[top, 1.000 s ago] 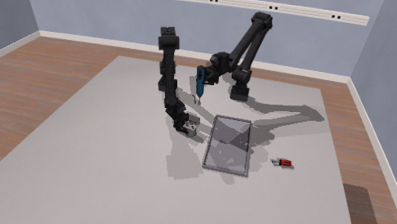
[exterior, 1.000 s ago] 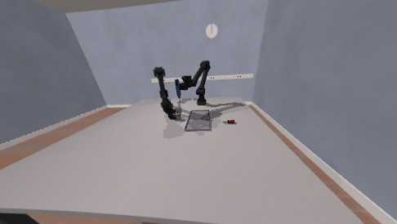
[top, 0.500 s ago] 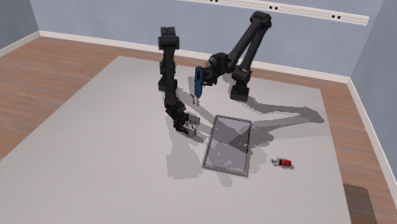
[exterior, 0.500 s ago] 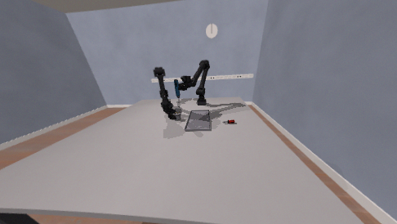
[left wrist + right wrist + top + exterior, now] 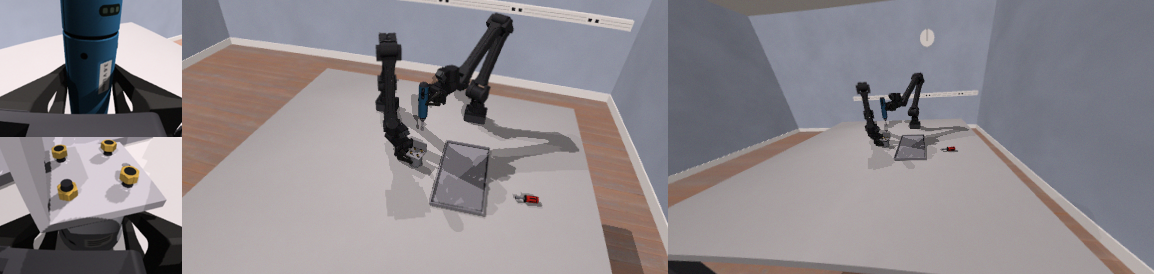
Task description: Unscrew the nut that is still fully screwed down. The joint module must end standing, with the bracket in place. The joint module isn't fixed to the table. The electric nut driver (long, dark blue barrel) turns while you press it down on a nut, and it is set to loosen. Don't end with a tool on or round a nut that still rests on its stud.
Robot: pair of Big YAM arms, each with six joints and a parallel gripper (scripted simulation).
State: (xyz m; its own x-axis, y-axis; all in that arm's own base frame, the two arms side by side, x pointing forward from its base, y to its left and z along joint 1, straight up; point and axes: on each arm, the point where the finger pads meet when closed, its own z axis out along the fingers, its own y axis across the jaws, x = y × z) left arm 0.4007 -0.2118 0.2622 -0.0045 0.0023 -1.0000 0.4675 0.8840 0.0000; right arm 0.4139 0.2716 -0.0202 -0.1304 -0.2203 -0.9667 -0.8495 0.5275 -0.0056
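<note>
My right hand is 50 mm below the grey bracket. Also, from my right hand: flat grey tray 220 mm to the left, 30 mm ahead, 20 mm below; then nut 50 mm above, 20 mm to the right, 10 mm ahead; then grey tip 150 mm above, 60 mm behind, 20 mm to the left.
</note>
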